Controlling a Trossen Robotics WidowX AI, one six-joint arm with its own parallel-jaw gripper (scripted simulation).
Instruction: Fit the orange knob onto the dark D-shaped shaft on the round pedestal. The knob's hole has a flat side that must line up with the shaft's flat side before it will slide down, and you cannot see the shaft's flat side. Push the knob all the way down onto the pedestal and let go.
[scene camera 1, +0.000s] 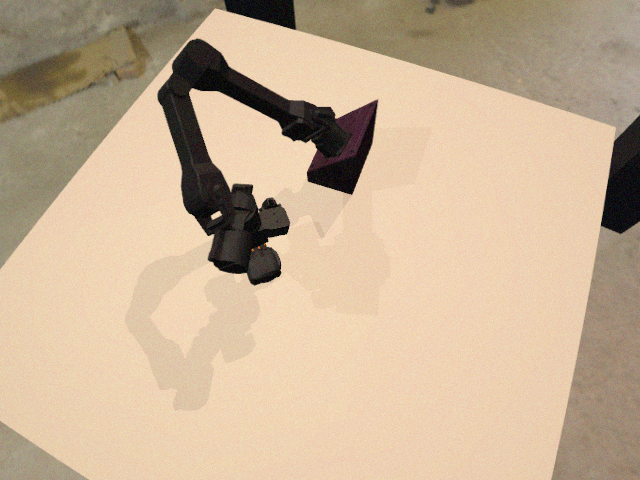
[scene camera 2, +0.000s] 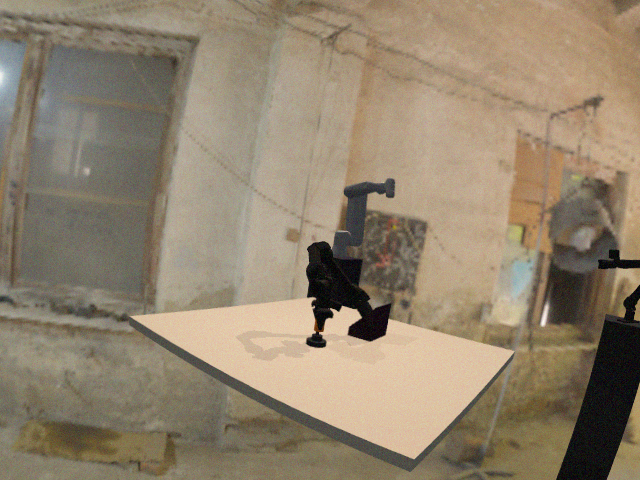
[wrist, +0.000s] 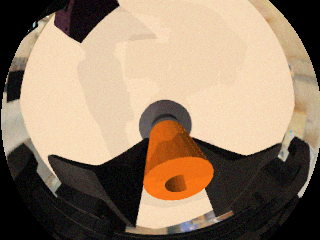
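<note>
I am carrying an orange knob (wrist: 175, 169) in my gripper (scene camera 1: 259, 253), and that same gripper is visible to me in the wrist view (wrist: 169, 141) as well. I can also see a round pedestal (wrist: 163, 110).
</note>
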